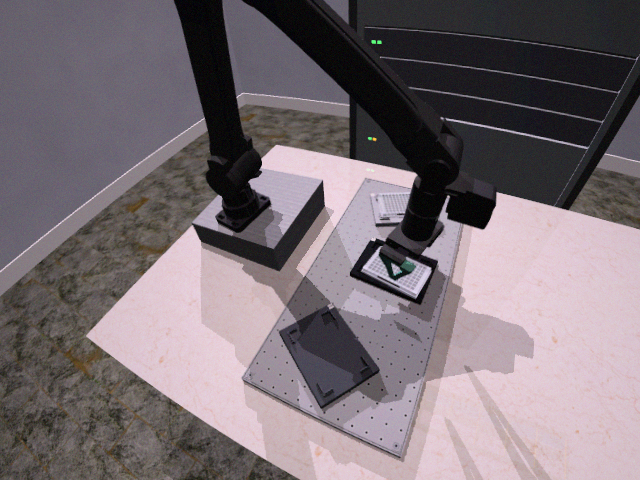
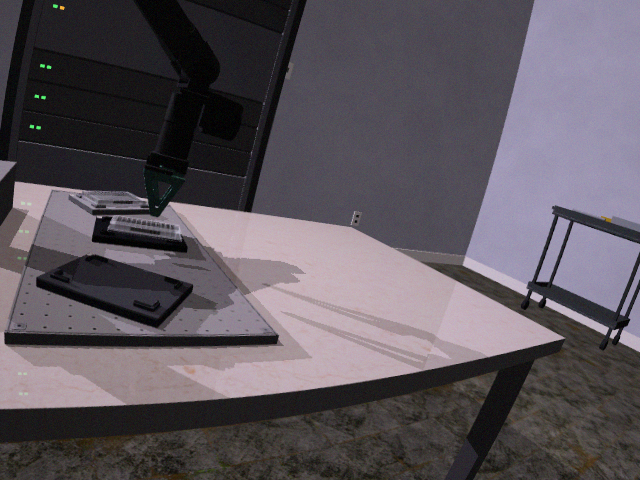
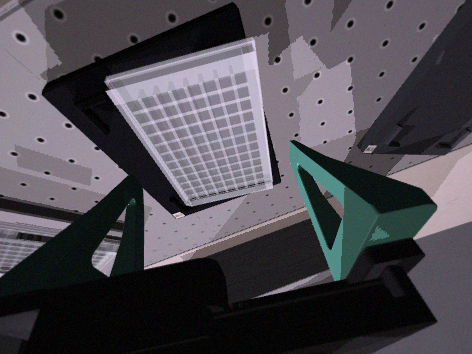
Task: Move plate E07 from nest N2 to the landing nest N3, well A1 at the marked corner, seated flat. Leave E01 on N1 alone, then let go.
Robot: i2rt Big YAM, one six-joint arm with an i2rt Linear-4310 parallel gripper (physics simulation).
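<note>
Plate E07 [image 1: 421,279] [image 2: 147,229] [image 3: 200,135], clear with a grid of wells, lies on the black nest N2 [image 1: 360,269] [image 2: 103,238] [image 3: 200,30]. It sits off-centre; I cannot tell whether it is flat. My gripper [image 1: 398,268] [image 2: 156,209] [image 3: 213,164] is open and empty, with its green fingertips above the plate and apart from it. The landing nest N3 [image 1: 330,356] [image 2: 113,289] [image 3: 430,95] is dark grey, bare, turned at an angle, with corner brackets and a white tag at one corner. Plate E01 [image 1: 392,204] [image 2: 111,197] [image 3: 20,255] rests on N1 [image 1: 385,223] [image 2: 95,210].
The nests stand on a perforated metal board [image 1: 268,361] [image 2: 232,322] on the table [image 1: 542,310] [image 2: 361,289]. The arm's grey base block [image 1: 294,206] stands beside the board. A dark rack cabinet [image 1: 491,103] [image 2: 93,170] is behind, and a cart [image 2: 578,304] stands at the right.
</note>
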